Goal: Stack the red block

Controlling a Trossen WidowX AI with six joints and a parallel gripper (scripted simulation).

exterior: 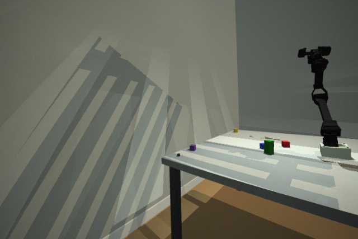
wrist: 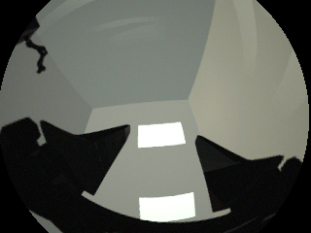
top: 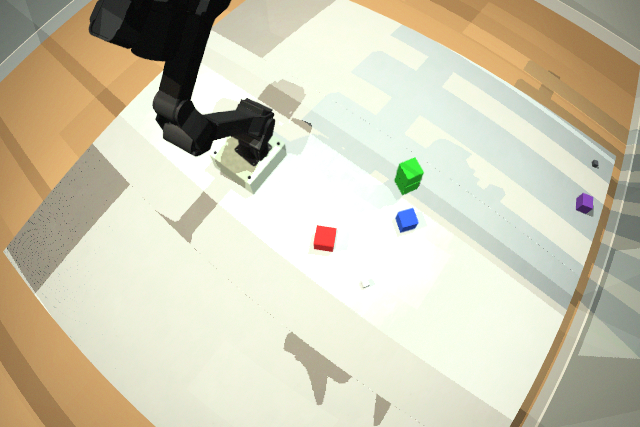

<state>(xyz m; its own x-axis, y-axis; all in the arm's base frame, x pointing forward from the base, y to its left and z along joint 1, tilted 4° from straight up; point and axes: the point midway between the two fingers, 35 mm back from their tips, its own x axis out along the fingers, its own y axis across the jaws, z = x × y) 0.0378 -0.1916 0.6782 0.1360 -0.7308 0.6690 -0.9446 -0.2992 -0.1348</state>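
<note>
My gripper tip is 74 cm above the red block, 17 cm to the right of it and 16 cm short of it. Round my gripper tip: blue block: 74 cm below, 32 cm to the left, 27 cm ahead; tiny white piece: 75 cm below, 29 cm ahead, 15 cm to the left; yellow cube: 74 cm below, 72 cm ahead, 20 cm to the right.
</note>
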